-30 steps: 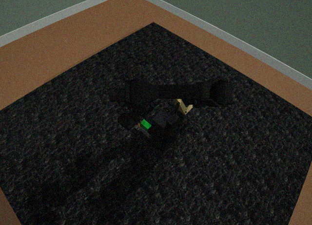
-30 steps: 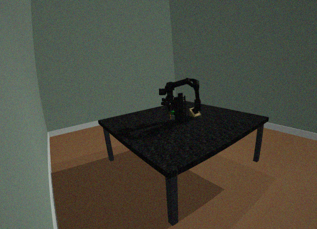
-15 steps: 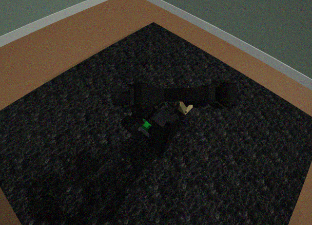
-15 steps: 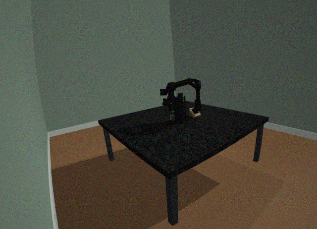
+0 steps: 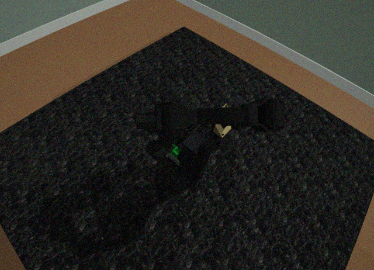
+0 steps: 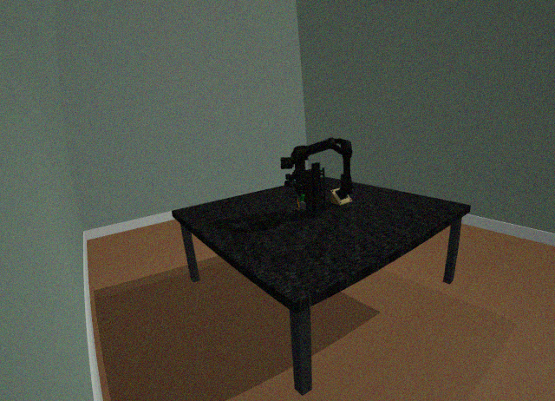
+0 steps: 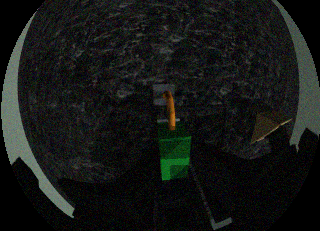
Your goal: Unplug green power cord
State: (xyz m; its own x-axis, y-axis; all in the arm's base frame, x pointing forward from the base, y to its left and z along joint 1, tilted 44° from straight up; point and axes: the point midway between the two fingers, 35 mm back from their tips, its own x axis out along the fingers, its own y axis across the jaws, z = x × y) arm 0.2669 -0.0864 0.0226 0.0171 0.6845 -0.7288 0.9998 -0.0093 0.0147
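Right now my gripper tip is 3 cm to the right of the green plug.
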